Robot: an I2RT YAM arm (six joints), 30 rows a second.
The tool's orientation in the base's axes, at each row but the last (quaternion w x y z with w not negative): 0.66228, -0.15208, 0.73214, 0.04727; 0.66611, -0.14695, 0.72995, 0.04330; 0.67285, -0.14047, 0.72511, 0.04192; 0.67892, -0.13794, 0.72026, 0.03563; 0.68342, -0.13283, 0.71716, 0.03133
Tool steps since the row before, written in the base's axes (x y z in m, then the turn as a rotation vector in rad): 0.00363, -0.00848, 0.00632, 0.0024, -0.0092, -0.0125; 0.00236, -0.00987, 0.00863, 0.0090, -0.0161, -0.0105; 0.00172, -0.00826, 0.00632, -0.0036, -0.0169, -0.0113; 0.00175, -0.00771, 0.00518, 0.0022, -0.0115, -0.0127; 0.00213, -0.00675, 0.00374, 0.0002, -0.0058, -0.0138
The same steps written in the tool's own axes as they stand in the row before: -0.00514, -0.00992, 0.00043, 0.0136, -0.0078, 0.0013; -0.00712, -0.01119, -0.00123, 0.0122, -0.0164, 0.0056; -0.00512, -0.00916, -0.00098, 0.0138, -0.0138, -0.0067; -0.00403, -0.00853, -0.00054, 0.0142, -0.0098, 0.0003; -0.00277, -0.00751, 0.00030, 0.0145, -0.0037, -0.0002
